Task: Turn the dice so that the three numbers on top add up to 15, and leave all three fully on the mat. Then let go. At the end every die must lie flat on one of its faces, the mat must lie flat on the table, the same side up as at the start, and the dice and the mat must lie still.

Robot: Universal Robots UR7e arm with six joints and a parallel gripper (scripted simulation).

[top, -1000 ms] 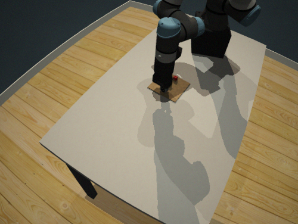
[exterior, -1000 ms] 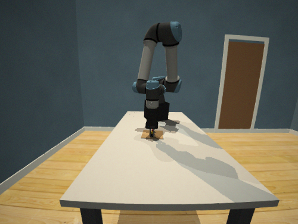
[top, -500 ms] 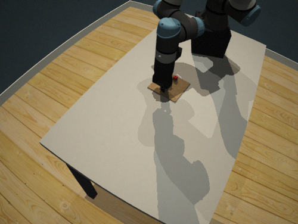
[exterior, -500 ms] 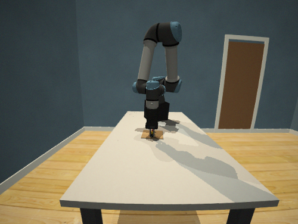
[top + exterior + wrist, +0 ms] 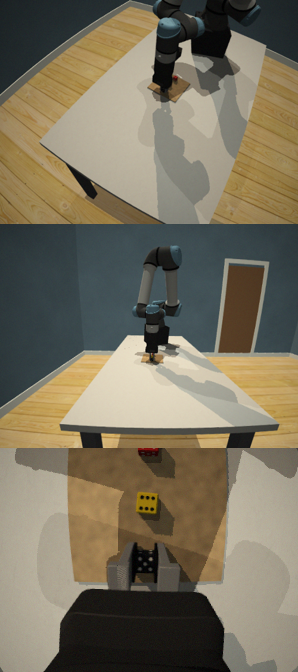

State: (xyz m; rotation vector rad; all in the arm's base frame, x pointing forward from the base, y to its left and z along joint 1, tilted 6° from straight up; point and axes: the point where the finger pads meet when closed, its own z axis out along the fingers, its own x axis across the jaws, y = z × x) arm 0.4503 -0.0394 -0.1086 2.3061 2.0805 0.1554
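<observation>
The black die is 1 cm below my hand. Round my hand: yellow die (4 cm behind, 1 cm below); red die (9 cm behind, 1 cm to the left, 1 cm below); brown mat (4 cm behind, 2 cm below).
</observation>
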